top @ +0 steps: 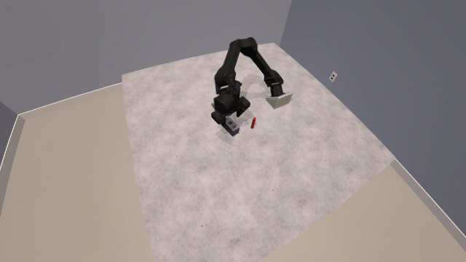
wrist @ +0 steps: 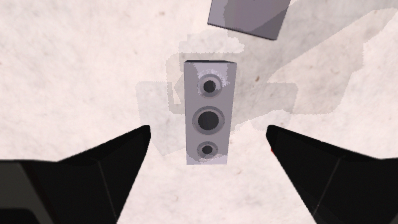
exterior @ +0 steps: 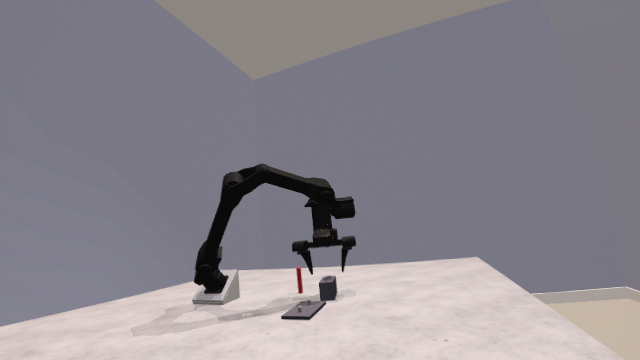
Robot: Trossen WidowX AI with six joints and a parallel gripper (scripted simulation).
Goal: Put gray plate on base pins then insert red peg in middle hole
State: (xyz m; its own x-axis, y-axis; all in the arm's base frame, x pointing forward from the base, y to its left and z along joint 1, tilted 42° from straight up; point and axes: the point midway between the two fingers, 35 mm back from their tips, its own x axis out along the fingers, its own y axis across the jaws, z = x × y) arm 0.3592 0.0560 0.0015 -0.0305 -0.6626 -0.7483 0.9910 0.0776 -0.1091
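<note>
Now: gripper tip 3 cm above the gray plate. Also, from my gripper tip: dark flat base 14 cm to the right, 6 cm below, 3 cm behind; red peg 11 cm behind, 5 cm to the left, 3 cm below.
</note>
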